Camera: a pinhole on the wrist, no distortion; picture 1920 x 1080 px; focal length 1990.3 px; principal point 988.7 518.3 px. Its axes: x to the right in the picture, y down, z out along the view. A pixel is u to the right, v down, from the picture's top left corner.
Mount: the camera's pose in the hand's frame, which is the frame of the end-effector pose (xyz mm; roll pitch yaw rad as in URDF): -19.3 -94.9 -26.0 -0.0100 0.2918 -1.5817
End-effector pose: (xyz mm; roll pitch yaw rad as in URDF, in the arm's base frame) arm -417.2 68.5 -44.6 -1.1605 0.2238 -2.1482
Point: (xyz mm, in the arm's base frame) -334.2 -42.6 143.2
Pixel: 677 718
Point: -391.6 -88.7 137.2
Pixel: outside the picture
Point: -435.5 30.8 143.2
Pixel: 1698 799
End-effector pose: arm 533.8 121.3 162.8 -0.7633 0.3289 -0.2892
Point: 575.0 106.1 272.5
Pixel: 155 992
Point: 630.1 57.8 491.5
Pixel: 1594 631
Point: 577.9 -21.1 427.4
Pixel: outside the picture
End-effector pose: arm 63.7 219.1 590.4 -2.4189 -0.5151 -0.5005
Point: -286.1 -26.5 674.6
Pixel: behind the camera
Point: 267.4 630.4 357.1
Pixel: 909 48
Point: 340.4 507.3 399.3
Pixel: 628 574
